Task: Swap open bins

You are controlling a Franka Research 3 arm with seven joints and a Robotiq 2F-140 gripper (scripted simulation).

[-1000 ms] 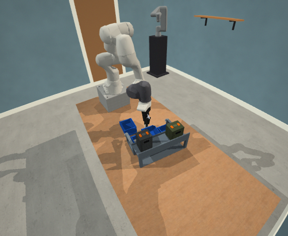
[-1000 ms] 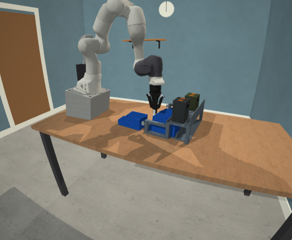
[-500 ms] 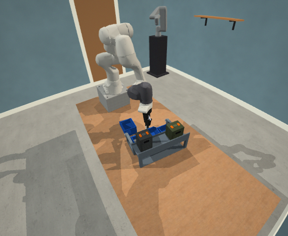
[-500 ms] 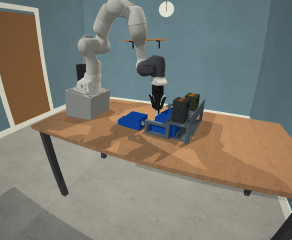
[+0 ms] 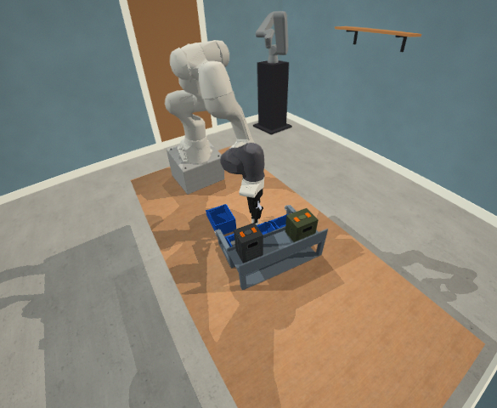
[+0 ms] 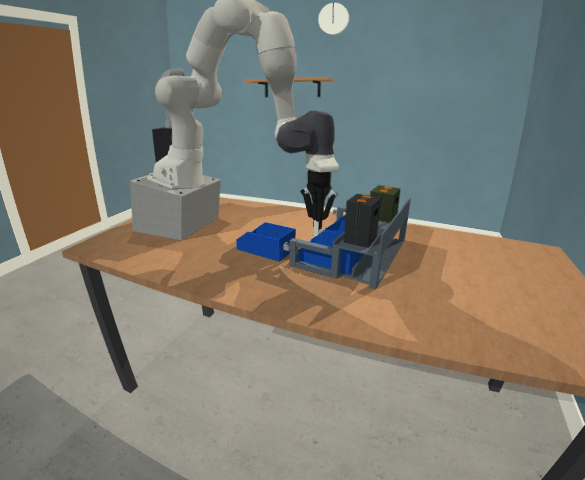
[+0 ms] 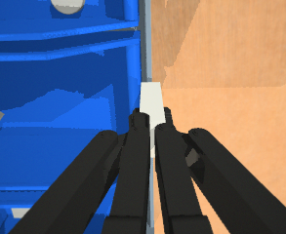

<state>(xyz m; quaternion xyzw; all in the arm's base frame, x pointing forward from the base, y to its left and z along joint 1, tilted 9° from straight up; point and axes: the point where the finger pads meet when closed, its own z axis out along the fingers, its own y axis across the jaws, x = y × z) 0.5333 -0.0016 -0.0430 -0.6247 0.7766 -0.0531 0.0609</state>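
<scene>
The shelf lip lies 50 mm below my hand. The rest, counted from my hand: black box (160 mm ahead, 150 mm to the right, 110 mm above); then green box (210 mm ahead, 90 mm above, 70 mm to the left).
</scene>
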